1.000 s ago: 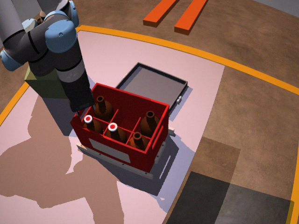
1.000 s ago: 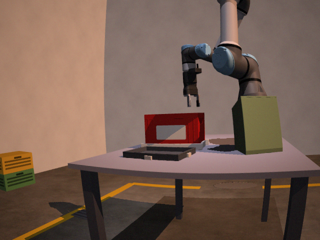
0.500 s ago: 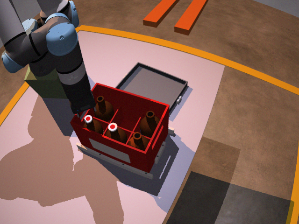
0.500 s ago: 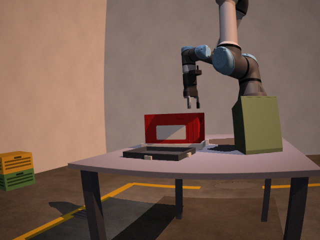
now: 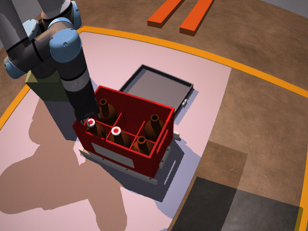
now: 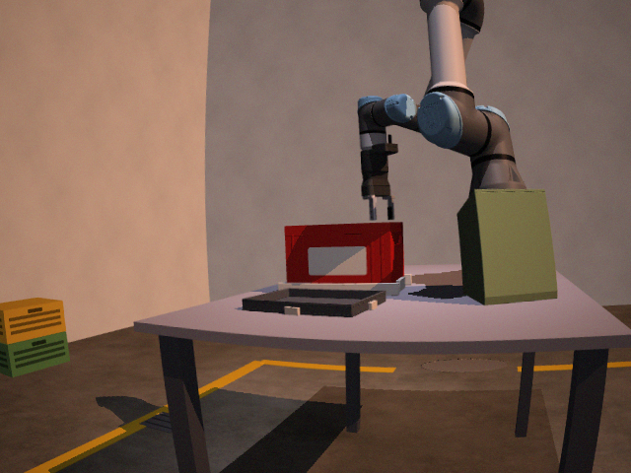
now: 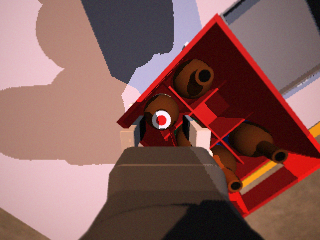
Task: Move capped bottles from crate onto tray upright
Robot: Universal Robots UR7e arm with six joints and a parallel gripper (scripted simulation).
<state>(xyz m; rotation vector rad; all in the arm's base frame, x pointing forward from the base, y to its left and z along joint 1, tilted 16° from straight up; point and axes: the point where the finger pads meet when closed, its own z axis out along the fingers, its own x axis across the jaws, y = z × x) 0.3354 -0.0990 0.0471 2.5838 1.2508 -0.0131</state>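
The capped brown bottle lies 11 cm below my hand. From my hand the other things lie so: red crate (12 cm below, 8 cm ahead, 5 cm to the left); then open bottle (11 cm below, 8 cm to the left, 1 cm behind); then dark tray (32 cm to the left, 19 cm below, 5 cm ahead).
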